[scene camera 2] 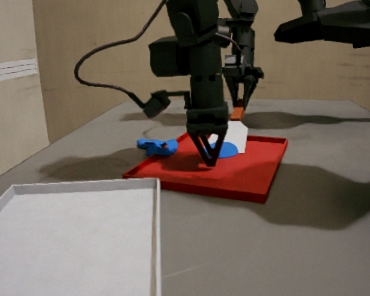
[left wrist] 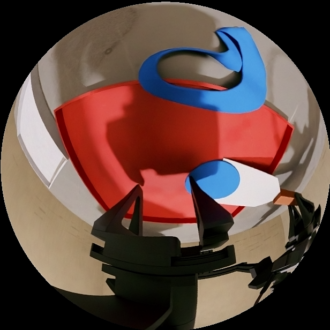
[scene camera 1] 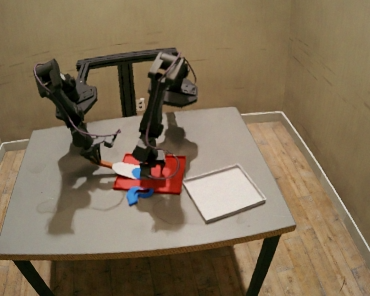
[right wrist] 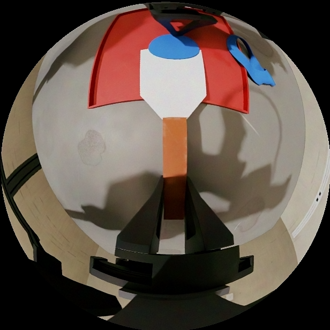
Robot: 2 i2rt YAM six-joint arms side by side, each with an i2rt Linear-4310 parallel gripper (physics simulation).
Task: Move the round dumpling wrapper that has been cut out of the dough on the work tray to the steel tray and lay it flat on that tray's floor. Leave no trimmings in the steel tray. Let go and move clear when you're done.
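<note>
The blue round wrapper (scene camera 1: 136,173) (scene camera 2: 227,150) (left wrist: 216,180) (right wrist: 174,46) lies on the red work tray (scene camera 1: 172,187) (scene camera 2: 240,177) (left wrist: 85,145) (right wrist: 117,82), its near part overlapping the front of the white spatula blade (scene camera 1: 123,170) (scene camera 2: 237,131) (left wrist: 255,182) (right wrist: 173,82). My right gripper (scene camera 1: 98,161) (scene camera 2: 239,104) (right wrist: 174,179) is shut on the spatula's orange handle (scene camera 1: 106,164) (scene camera 2: 237,114) (left wrist: 285,196) (right wrist: 175,145). My left gripper (scene camera 2: 212,162) (left wrist: 163,183) is open, low over the work tray; one fingertip is at the wrapper's edge. The pale steel tray (scene camera 1: 225,192) (scene camera 2: 80,240) (left wrist: 40,140) holds no dough.
A curled blue trimming (scene camera 1: 134,196) (scene camera 2: 159,147) (left wrist: 252,85) (right wrist: 257,72) lies at the work tray's edge, mostly on the grey table (scene camera 1: 100,225). The steel tray stands to the right of the work tray in scene camera 1, with a low raised rim.
</note>
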